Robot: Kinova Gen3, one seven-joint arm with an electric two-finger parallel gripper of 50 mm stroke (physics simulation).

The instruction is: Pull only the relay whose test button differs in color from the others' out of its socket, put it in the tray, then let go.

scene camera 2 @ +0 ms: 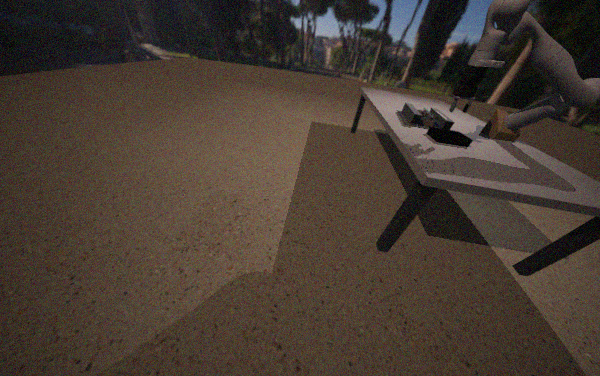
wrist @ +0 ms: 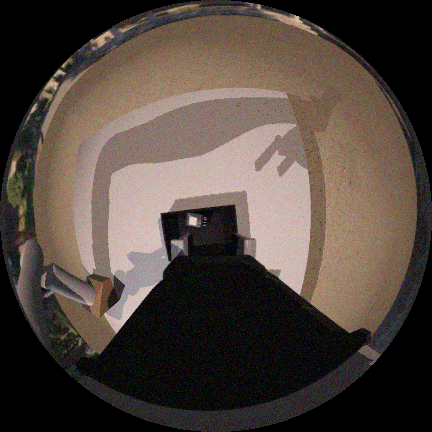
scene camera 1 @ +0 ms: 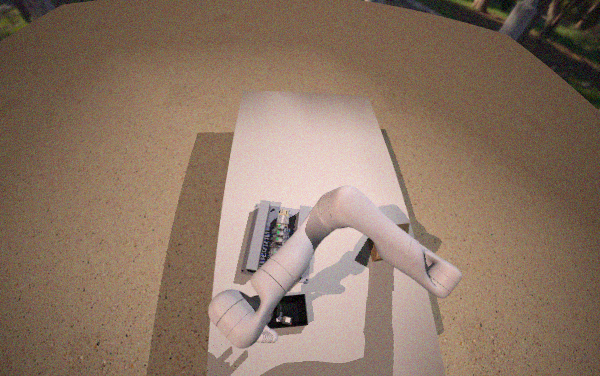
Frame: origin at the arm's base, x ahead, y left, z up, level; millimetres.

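Where they show: gripper, fingertip midpoint: (scene camera 2: 457,111) (wrist: 211,241); arm's base at its link origin: (scene camera 2: 510,122) (wrist: 89,294).
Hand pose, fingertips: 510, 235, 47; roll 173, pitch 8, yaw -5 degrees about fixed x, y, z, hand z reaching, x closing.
Note:
Things, the pixels of their top centre, and the offset from my fingertips, as dx, dy, dz. "pt": a spot on its surface instead.
- relay at its top centre: (wrist: 195,220) (scene camera 1: 286,320) -48, +18, -115
- black tray at its top centre: (wrist: 198,235) (scene camera 1: 284,311) (scene camera 2: 450,133) -42, -14, -104
- relay row at a spot on its surface: (scene camera 1: 280,234) pt -43, -304, -72
- long grey duct at its top centre: (scene camera 1: 258,232) (scene camera 2: 413,108) +44, -316, -76
A relay (scene camera 1: 285,320) (wrist: 194,220) with a pale end lies on its side in the black tray (scene camera 1: 299,305) (scene camera 2: 450,138) (wrist: 226,220), with its pins pointing right in the wrist view. Its test button cannot be made out. My gripper (scene camera 2: 460,105) (wrist: 211,241) is open and empty, and hangs above the tray, with the relay outside the gap between its fingers. The arm hides the gripper in scene camera 1. The relay row (scene camera 1: 280,234) stands between grey ducts; small green marks show on it, and the arm hides its near end.
A long grey duct (scene camera 1: 256,237) stands left of the row, and another (scene camera 1: 303,216) stands right of it, partly behind the arm. A brown block (scene camera 1: 376,252) (scene camera 2: 501,128) (wrist: 101,295) is on the table near the arm's base side. The tray stands near the ducts' near end.

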